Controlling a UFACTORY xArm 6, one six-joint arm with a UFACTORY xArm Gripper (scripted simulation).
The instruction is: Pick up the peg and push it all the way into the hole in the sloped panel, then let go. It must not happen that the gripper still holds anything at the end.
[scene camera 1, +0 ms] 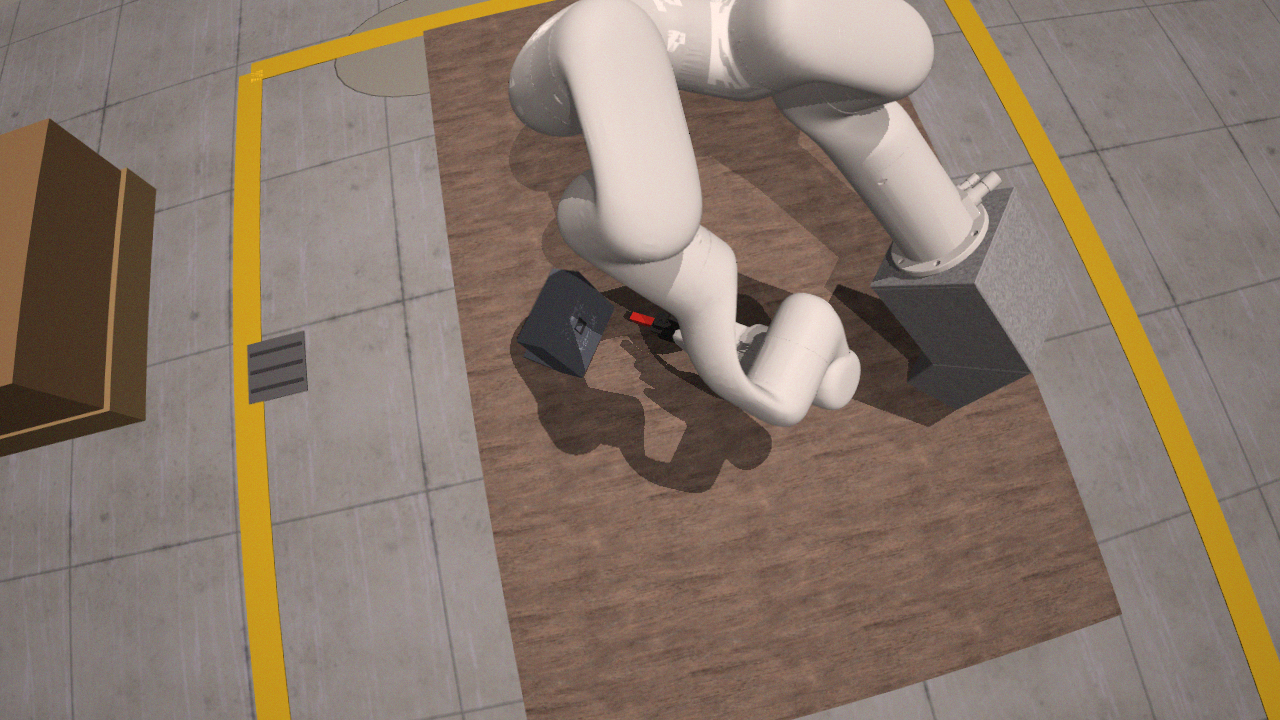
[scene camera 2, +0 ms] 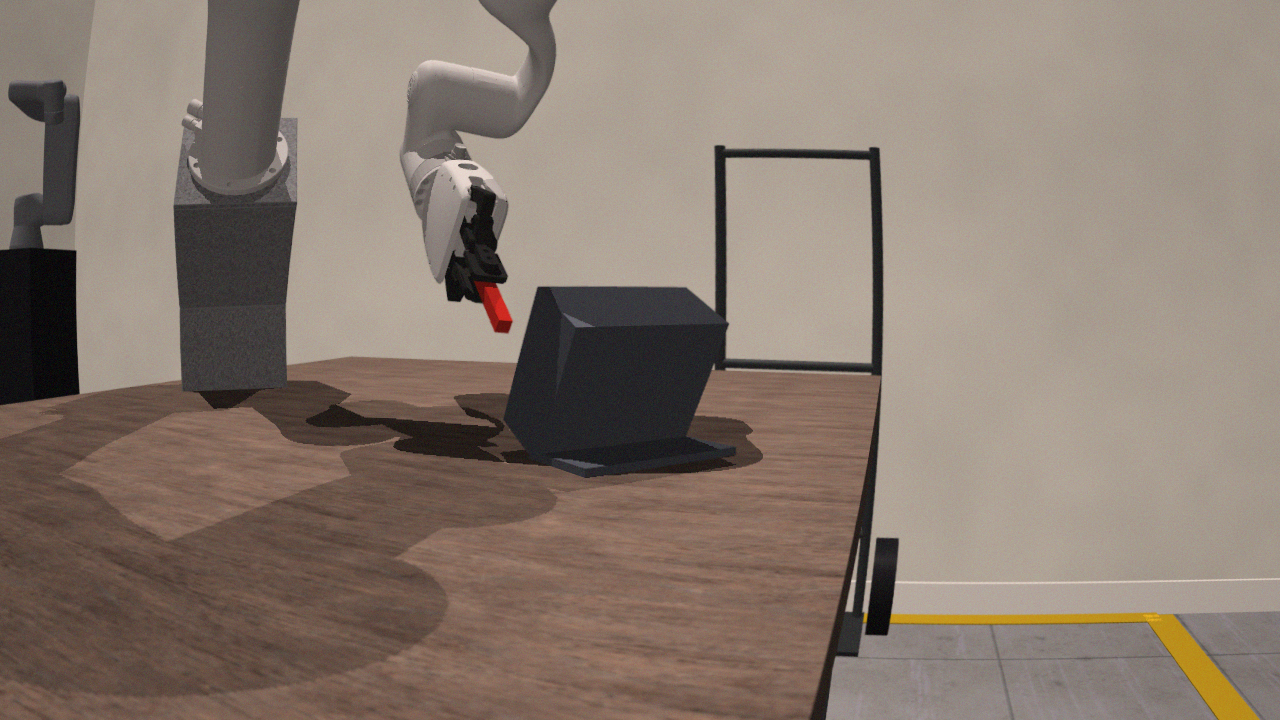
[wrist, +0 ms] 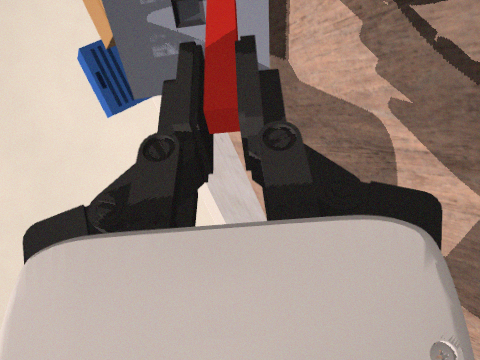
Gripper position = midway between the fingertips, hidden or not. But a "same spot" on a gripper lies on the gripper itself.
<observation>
The gripper shows in scene camera 1 (658, 324), in scene camera 2 and in the wrist view. The same spot on the gripper: (wrist: 160, 191) is (scene camera 2: 463, 236).
</observation>
